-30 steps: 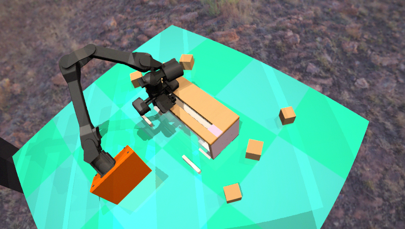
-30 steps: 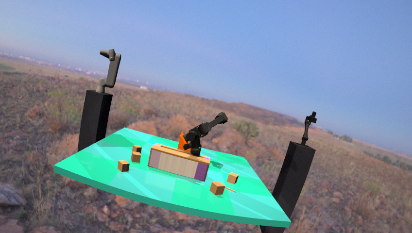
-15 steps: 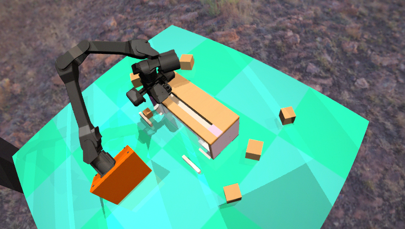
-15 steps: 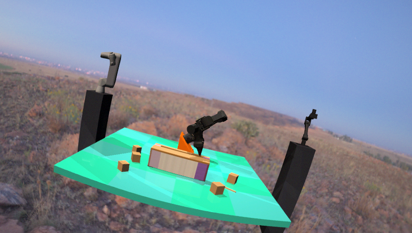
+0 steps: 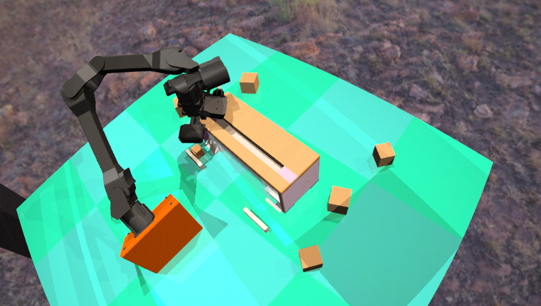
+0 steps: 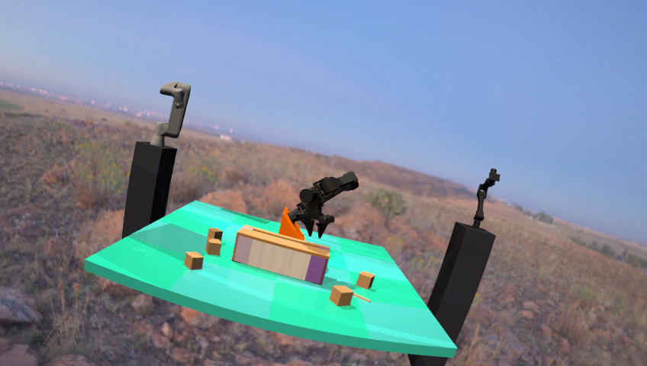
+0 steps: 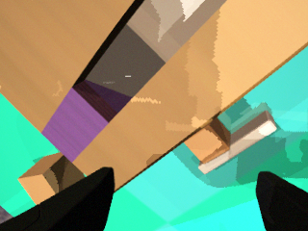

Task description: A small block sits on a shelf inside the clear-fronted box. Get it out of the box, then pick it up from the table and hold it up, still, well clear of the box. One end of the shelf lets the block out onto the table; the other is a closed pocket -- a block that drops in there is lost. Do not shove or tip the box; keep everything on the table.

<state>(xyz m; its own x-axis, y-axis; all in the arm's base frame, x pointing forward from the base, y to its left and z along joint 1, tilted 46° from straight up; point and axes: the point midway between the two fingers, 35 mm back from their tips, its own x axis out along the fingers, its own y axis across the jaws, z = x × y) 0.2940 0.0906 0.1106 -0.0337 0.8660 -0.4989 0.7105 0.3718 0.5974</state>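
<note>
Right now the tan block is 140 mm below my gripper tip, 40 mm to the left of it and 40 mm behind it. Round my gripper tip: long tan box 110 mm to the right, 90 mm below, 40 mm ahead.
</note>
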